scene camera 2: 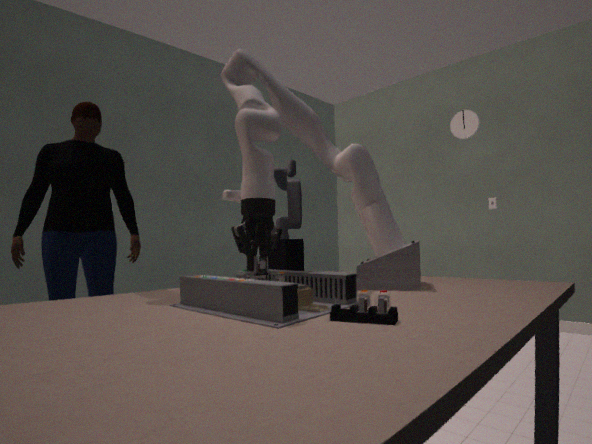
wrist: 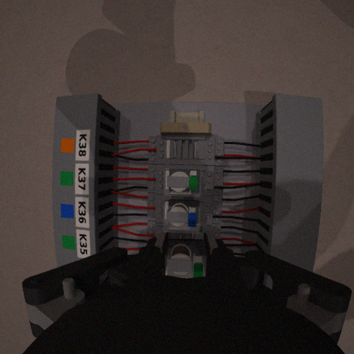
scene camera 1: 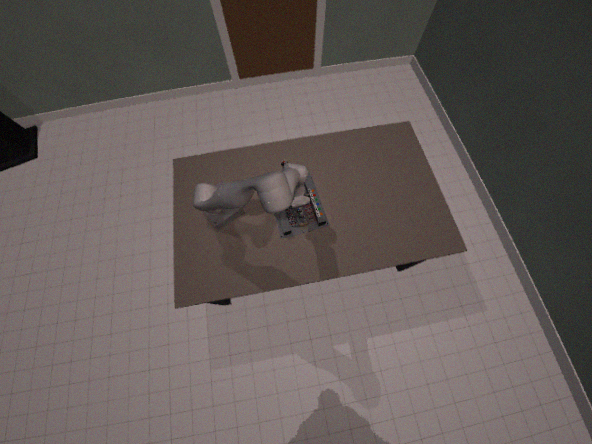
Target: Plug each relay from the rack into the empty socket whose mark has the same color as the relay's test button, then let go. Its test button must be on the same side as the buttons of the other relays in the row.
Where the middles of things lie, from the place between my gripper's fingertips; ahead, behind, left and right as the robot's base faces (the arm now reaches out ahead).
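My gripper 3 cm to the right of the panel [wrist: 236,122], 1 cm short of it, 6 cm above it. Black rack [scene camera 2: 337,314], from my hand: 5 cm ahead, 26 cm to the left, 5 cm below.
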